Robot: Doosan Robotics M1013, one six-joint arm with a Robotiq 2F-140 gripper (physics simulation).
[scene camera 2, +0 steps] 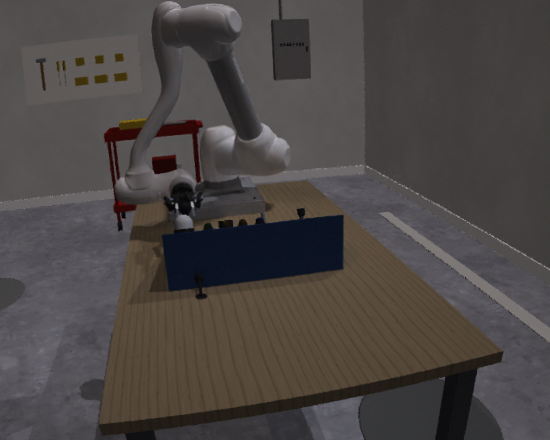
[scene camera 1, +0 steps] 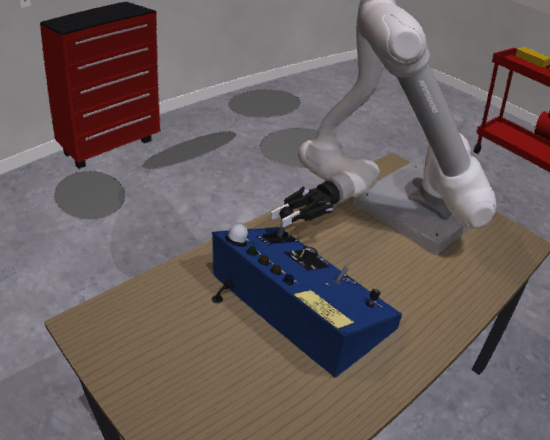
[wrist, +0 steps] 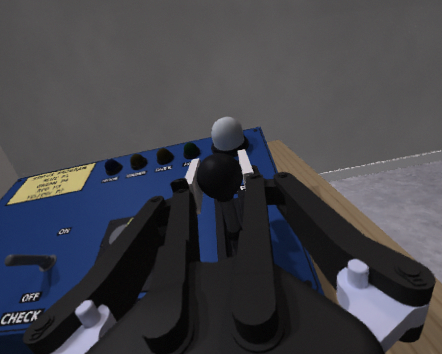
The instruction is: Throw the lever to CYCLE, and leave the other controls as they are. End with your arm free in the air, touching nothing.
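Where they show: gripper, fingertip midpoint: (scene camera 2: 185, 212) (scene camera 1: 276, 219) (wrist: 220, 166); arm's base at its link origin: (scene camera 2: 222, 189) (scene camera 1: 439, 200).
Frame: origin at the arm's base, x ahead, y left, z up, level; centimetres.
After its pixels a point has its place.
The lever (scene camera 1: 281, 231) @(y -13.7, x 64.6, z 6.5 cm) (wrist: 231, 215) @(y -14.4, x 63.3, z 7.0 cm) rises from a dark slot at the lamp end of the blue console (scene camera 1: 280, 310) @(y 8.5, x 83.0, z 3.1 cm) (scene camera 2: 255, 255) @(y 4.3, x 83.2, z 2.4 cm) (wrist: 80, 210) @(y 9.2, x 71.5, z 6.6 cm). Its round black knob (scene camera 1: 286, 212) @(y -13.3, x 63.5, z 13.0 cm) (wrist: 219, 176) @(y -14.6, x 60.7, z 12.3 cm) is between the pale fingertips of my gripper (scene camera 1: 284, 215) @(y -14.1, x 66.3, z 11.2 cm) (wrist: 220, 166) @(y -14.1, x 66.3, z 11.2 cm), which is shut on it. In the scene camera 1 view the lever stands nearly upright, with the knob above the slot. In the wrist view the knob and fingers hide most of the slot's far end, and its CYCLE and HOLD labels cannot be read. In the scene camera 2 view the console and lamp hide the lever.
A white dome lamp (scene camera 1: 238, 233) @(y -12.8, x 80.7, z 13.6 cm) (scene camera 2: 183, 223) @(y -14.3, x 81.8, z 13.0 cm) (wrist: 227, 132) @(y -14.7, x 77.0, z 12.7 cm) stands just beyond the lever. A rotary selector (scene camera 1: 308, 252) @(y -1.3, x 65.1, z 7.1 cm) (wrist: 119, 233) @(y -1.9, x 63.6, z 6.6 cm), a toggle (scene camera 1: 341, 275) @(y 10.0, x 63.0, z 5.6 cm) (wrist: 30, 260) @(y 9.1, x 62.1, z 5.6 cm) and a black-topped control (scene camera 1: 374, 295) @(y 22.3, x 63.0, z 7.3 cm) (scene camera 2: 301, 213) @(y 21.6, x 63.4, z 6.6 cm) are along the console. Several small coloured domes line its high edge.
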